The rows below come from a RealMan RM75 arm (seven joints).
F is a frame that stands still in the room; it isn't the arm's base.
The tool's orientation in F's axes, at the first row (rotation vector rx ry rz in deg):
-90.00 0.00 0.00
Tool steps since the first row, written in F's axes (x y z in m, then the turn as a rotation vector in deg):
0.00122 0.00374 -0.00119 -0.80 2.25 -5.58
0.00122 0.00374 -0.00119 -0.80 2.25 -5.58
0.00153 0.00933 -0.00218 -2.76 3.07 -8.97
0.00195 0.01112 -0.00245 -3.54 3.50 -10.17
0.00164 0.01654 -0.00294 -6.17 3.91 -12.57
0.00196 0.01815 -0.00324 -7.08 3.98 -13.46
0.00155 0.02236 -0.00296 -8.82 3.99 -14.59
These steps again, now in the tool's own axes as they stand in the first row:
0.00122 0.00119 0.00374 -0.80 5.58 2.25
0.00122 0.00119 0.00374 -0.80 5.58 2.25
0.00153 0.00218 0.00933 -2.76 8.97 3.07
0.00195 0.00245 0.01112 -3.54 10.17 3.50
0.00164 0.00294 0.01654 -6.17 12.57 3.91
0.00196 0.00324 0.01815 -7.08 13.46 3.98
0.00155 0.00296 0.02236 -8.82 14.59 3.99

